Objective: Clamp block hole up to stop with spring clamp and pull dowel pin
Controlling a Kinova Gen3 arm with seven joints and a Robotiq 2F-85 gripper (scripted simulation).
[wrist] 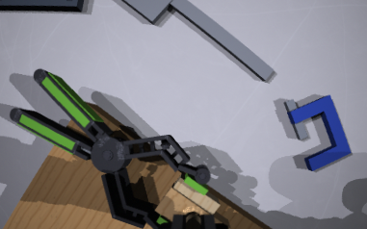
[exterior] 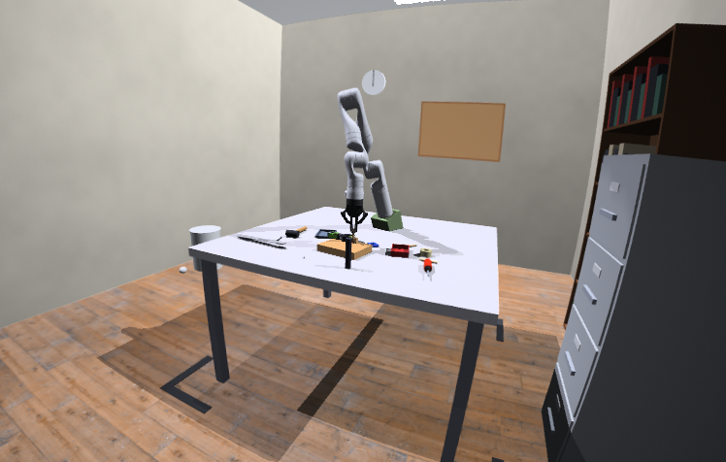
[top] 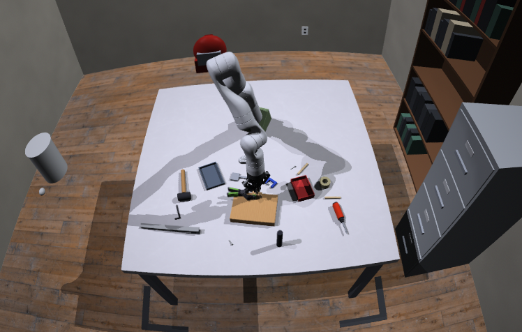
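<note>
My gripper is now 2 cm above the round dowel pin. Also, from my hand: grey t-shaped tool (13 cm behind, 7 cm to the right, 9 cm below); then wooden bench board (5 cm ahead, 2 cm to the right, 7 cm below); then wooden block (5 cm below).
</note>
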